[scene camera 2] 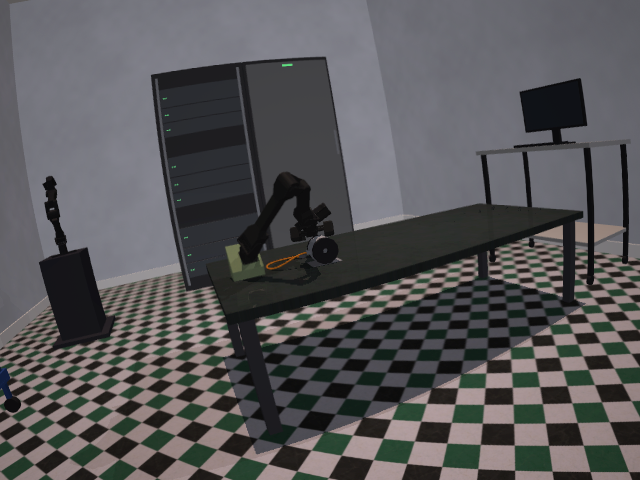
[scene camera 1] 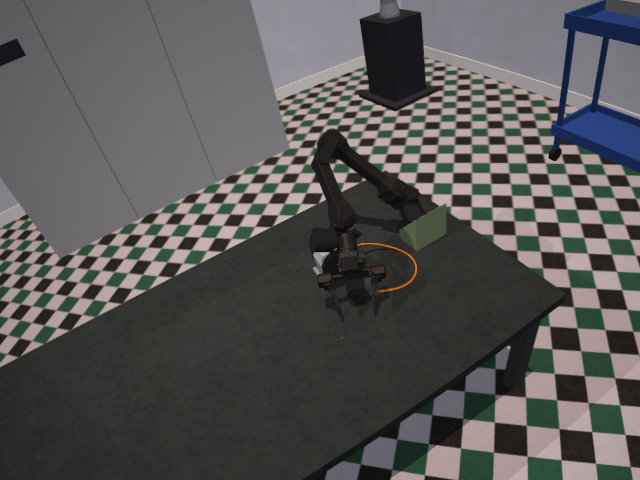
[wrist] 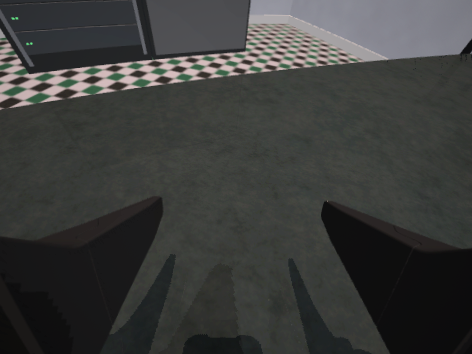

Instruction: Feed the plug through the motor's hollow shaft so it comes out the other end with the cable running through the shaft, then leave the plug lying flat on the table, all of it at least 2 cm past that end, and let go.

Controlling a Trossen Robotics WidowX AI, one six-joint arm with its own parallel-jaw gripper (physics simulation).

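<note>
The motor stands on the table; its round black end with a small light centre faces scene camera 2. In scene camera 1 the arm largely hides it. The orange cable lies in a wide loop between the motor and the arm's base. One stretch of it reaches the gripper's right finger in scene camera 1. I cannot make out the plug, or whether cable runs inside the shaft. My gripper is open and empty, beside the motor, its fingers pointing down toward the table.
A pale green angled block stands by the arm's base at one end of the dark table. The table's far edge shows across the upper wrist view. The grey cabinet stands beyond the table.
</note>
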